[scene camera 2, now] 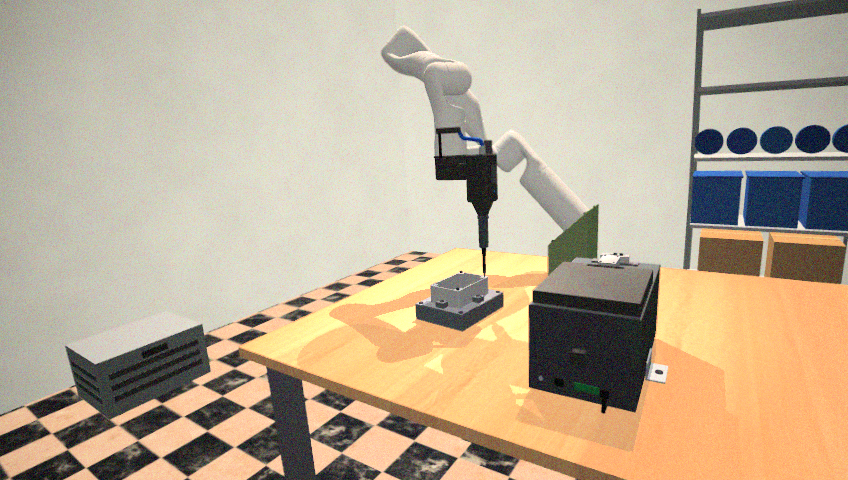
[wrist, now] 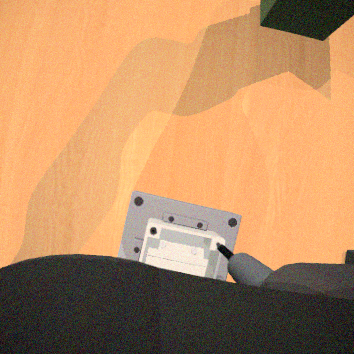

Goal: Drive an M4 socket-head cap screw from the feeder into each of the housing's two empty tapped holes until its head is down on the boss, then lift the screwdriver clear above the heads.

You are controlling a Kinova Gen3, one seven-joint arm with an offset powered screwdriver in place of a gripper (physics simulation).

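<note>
The light grey housing (scene camera 2: 445,295) (wrist: 175,226) is an open rectangular box in a dark grey fixture plate (scene camera 2: 440,317) (wrist: 131,220). A dark round spot (wrist: 153,230) shows at its upper left corner in the wrist view; whether it is a screw head or a hole is unclear. My screwdriver (scene camera 2: 484,275) (wrist: 219,246) stands upright, its thin black bit's tip at the housing's right rear corner in the scene view, touching or very close. Whether a screw is under the tip is too small to tell. The screw feeder appears to be the large black box (scene camera 2: 583,350) on the table.
A green panel (scene camera 2: 574,240) stands behind the black box, near the arm's base. A small white bracket (scene camera 2: 657,373) is beside the box. The wooden table (scene camera 2: 368,356) (wrist: 65,65) bears them. A shelf rack (scene camera 2: 695,136) stands behind; a grey vented cabinet (scene camera 2: 142,356) is at left.
</note>
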